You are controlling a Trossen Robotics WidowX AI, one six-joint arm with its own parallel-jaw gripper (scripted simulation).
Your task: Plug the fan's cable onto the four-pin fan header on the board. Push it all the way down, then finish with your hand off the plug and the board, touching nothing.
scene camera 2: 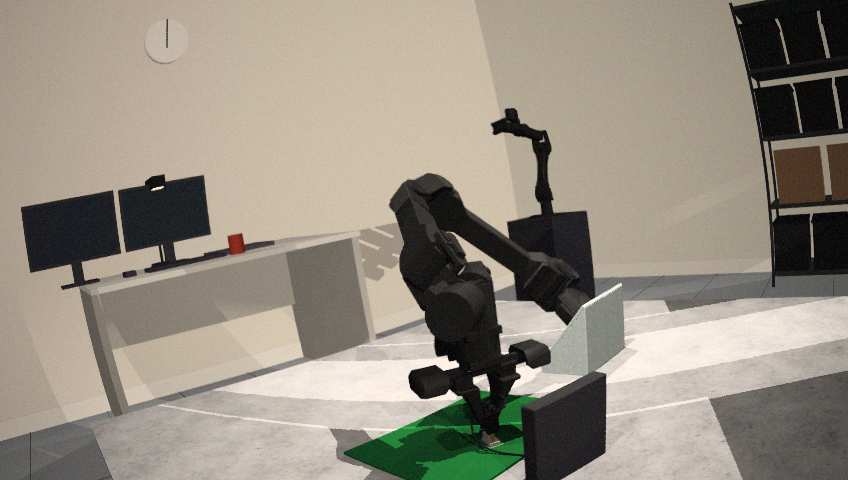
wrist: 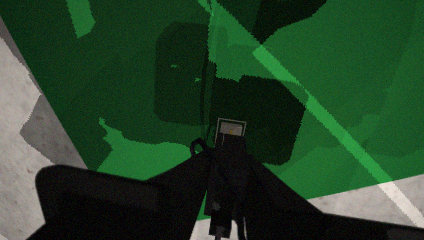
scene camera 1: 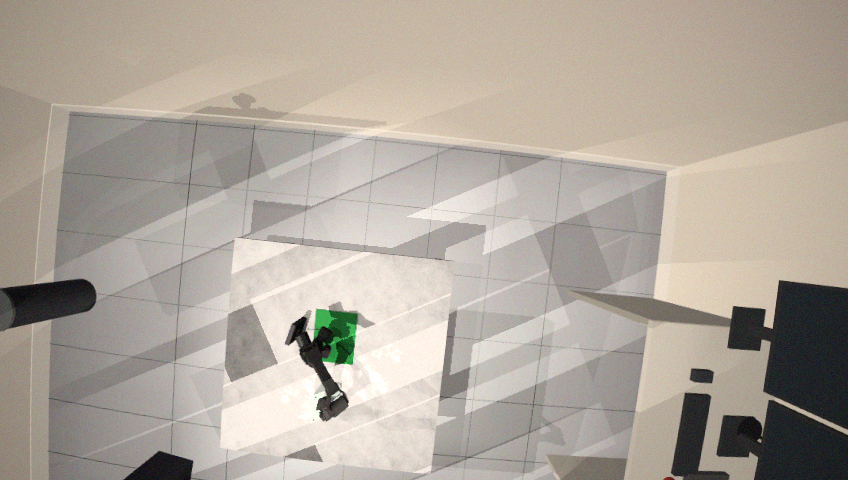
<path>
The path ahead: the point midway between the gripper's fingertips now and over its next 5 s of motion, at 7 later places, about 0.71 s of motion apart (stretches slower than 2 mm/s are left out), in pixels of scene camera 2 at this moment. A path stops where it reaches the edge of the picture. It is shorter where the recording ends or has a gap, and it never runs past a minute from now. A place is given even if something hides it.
My gripper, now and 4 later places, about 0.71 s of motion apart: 487, 422; 488, 427; 490, 423; 461, 387; 451, 379
</path>
